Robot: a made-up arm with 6 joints.
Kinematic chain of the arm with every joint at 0, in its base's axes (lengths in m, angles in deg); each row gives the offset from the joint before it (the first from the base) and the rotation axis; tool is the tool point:
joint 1: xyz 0 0 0.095 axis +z
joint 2: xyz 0 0.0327 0 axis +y
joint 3: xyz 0 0 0.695 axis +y
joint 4: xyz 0 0 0.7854 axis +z
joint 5: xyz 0 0 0 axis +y
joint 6: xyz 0 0 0.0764 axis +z
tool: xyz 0 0 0
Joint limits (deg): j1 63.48..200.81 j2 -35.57..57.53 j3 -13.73..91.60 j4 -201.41..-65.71 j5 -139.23..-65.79 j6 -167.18..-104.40
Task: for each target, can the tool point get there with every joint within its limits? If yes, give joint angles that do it. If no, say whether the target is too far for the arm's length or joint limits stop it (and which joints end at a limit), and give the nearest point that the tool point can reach.
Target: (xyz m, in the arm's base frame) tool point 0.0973 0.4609 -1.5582
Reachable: no: too far | nearest point 0.1954 0.9257 -0.2687 | short by 1.374 m
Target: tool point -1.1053 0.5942 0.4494
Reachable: yes | joints 148.26 45.67 49.75 -143.81 -105.93 -134.24
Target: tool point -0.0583 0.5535 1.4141
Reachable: yes | joints 93.26 6.61 24.97 -184.45 -90.40 -158.62
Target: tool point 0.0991 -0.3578 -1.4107
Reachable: no: joint limits stop it (at a limit: joint 1, joint 2, joint 3) | nearest point -0.8640 -0.3809 -0.2645 | short by 1.497 m
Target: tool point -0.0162 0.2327 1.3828
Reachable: yes | joints 85.48 -20.26 51.28 -178.67 -88.20 -156.23
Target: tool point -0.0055 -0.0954 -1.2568
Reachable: no: joint limits stop it (at a limit: joint 1, joint 2, joint 3) | nearest point -0.8643 -0.3666 -0.2626 | short by 1.341 m
